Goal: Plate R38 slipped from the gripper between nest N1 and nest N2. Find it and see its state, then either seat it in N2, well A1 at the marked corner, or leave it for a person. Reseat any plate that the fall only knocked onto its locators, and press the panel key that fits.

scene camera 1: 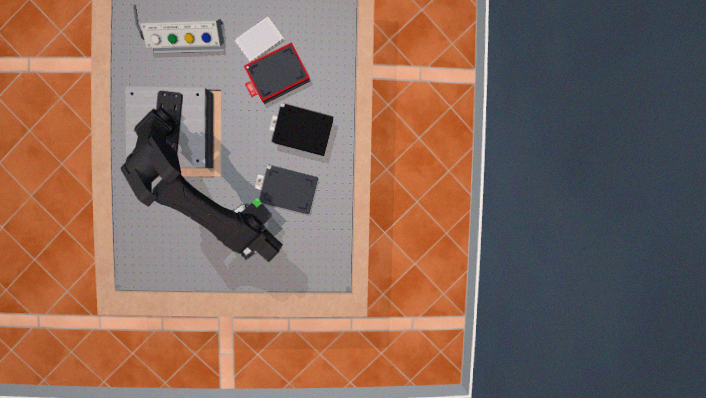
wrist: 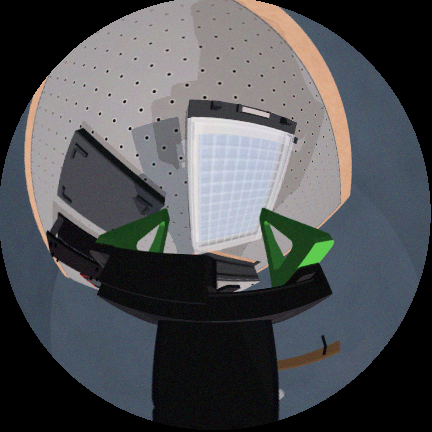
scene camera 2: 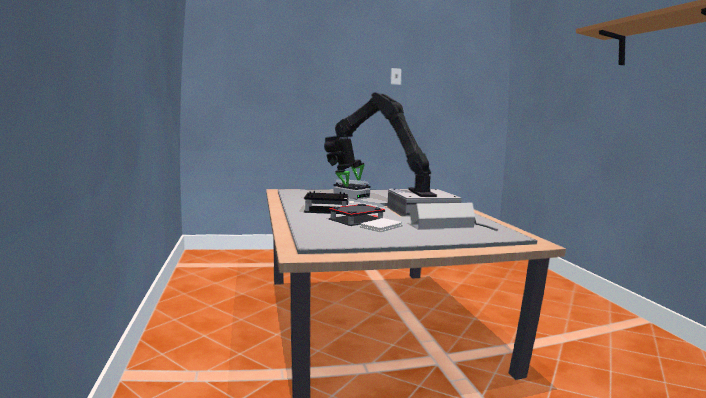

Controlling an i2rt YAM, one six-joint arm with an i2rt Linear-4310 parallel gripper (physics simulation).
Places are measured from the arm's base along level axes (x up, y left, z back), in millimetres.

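Pixels of known places: gripper, fingertip midpoint: point(wrist: 213, 212) point(scene camera 2: 353, 183); arm's base at its link origin: point(scene camera 1: 168, 126) point(scene camera 2: 421, 193).
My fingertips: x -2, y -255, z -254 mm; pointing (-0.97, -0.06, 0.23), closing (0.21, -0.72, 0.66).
Observation:
Ahead of a thing's pixels: the offset from my fingertips to its top centre. "spot": to the spot under its first point. Level surfaces: height alone.
My gripper point(scene camera 2: 351, 182) point(wrist: 213, 212) is open, its green fingers low over a clear-lidded plate @(dx +20, dy -29, dz -1 mm) point(wrist: 235, 185). The plate lies on a grey device with a dark top point(scene camera 2: 352, 192) point(wrist: 210, 108); nothing is gripped. In scene camera 1 the arm hides most of this plate. A white plate @(dx -53, dy +560, dz +28 mm) point(scene camera 1: 260, 39) point(scene camera 2: 381, 224) lies on the mat beside the red-edged nest @(dx -21, dy +459, dz -43 mm) point(scene camera 1: 278, 72) point(scene camera 2: 357, 210). A black nest @(dx +2, dy +294, dz -141 mm) point(scene camera 1: 303, 130) point(scene camera 2: 326, 197) and a dark grey nest @(dx -43, dy +104, dz -114 mm) point(scene camera 1: 289, 190) point(wrist: 105, 185) show no plate on top. Nest and plate labels are unreadable. The key panel @(dx +17, dy +540, dz +249 mm) point(scene camera 1: 182, 27) has white, green, yellow and blue keys.
The arm's base block point(scene camera 1: 192, 135) point(scene camera 2: 400, 204) stands left of the nests in scene camera 1. A cable @(spot: dx -60, dy +570, dz +414 mm) point(scene camera 1: 136, 22) runs from the panel's left end. The perforated mat @(dx -66 mm) point(scene camera 1: 165, 272) lies on the wooden table @(dx -80 mm) point(scene camera 1: 230, 304). A shelf point(scene camera 2: 645, 20) is on the wall.

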